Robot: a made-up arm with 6 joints. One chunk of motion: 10 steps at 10 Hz.
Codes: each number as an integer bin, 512 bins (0 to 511) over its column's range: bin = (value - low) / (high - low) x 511, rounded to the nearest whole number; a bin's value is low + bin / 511 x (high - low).
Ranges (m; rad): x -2..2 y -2..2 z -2..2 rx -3.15..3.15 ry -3.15..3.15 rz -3.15..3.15
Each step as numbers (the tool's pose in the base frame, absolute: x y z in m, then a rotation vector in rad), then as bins.
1 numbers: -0.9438 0.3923 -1.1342 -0.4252 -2.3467 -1.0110
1 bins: 135 306 111 221 65 173
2 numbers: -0.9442 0.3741 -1.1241 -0.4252 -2.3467 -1.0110
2 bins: 135 303 112 221 65 173
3 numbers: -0.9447 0.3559 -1.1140 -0.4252 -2.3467 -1.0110
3 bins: 135 301 113 221 65 173
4 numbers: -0.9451 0.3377 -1.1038 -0.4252 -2.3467 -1.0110
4 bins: 135 299 114 221 65 173
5 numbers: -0.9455 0.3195 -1.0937 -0.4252 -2.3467 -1.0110
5 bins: 135 296 116 221 65 173
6 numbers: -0.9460 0.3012 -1.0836 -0.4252 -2.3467 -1.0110
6 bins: 135 294 117 221 65 173
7 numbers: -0.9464 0.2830 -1.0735 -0.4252 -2.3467 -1.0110
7 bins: 135 292 118 221 65 173
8 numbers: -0.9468 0.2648 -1.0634 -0.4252 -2.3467 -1.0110
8 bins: 135 289 120 221 65 173
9 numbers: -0.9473 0.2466 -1.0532 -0.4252 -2.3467 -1.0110
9 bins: 134 287 121 221 65 173
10 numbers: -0.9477 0.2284 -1.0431 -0.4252 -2.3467 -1.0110
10 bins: 134 285 122 221 65 173
